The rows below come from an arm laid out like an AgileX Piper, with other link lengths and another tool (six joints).
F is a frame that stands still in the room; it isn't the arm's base.
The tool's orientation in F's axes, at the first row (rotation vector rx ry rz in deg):
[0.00 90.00 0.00]
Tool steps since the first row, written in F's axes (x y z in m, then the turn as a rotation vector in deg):
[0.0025 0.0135 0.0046 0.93 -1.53 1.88]
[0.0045 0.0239 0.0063 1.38 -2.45 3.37]
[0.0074 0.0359 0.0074 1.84 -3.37 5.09]
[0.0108 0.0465 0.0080 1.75 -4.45 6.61]
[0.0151 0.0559 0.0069 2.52 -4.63 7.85]
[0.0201 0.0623 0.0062 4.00 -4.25 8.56]
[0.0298 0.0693 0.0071 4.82 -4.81 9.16]
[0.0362 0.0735 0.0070 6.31 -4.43 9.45]
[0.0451 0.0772 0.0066 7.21 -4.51 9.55]
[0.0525 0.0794 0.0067 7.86 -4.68 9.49]
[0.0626 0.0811 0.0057 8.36 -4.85 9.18]
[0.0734 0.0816 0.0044 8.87 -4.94 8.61]
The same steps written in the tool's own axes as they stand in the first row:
[-0.0046 0.0135 0.0025 -1.88 -1.53 0.93]
[-0.0063 0.0239 0.0045 -3.37 -2.45 1.38]
[-0.0074 0.0359 0.0074 -5.09 -3.37 1.84]
[-0.0080 0.0465 0.0108 -6.61 -4.45 1.75]
[-0.0069 0.0559 0.0151 -7.85 -4.63 2.52]
[-0.0062 0.0623 0.0201 -8.56 -4.25 4.00]
[-0.0071 0.0693 0.0298 -9.16 -4.81 4.82]
[-0.0070 0.0735 0.0362 -9.45 -4.43 6.31]
[-0.0066 0.0772 0.0451 -9.55 -4.51 7.21]
[-0.0067 0.0794 0.0525 -9.49 -4.68 7.86]
[-0.0057 0.0811 0.0626 -9.18 -4.85 8.36]
[-0.0044 0.0816 0.0734 -8.61 -4.94 8.87]

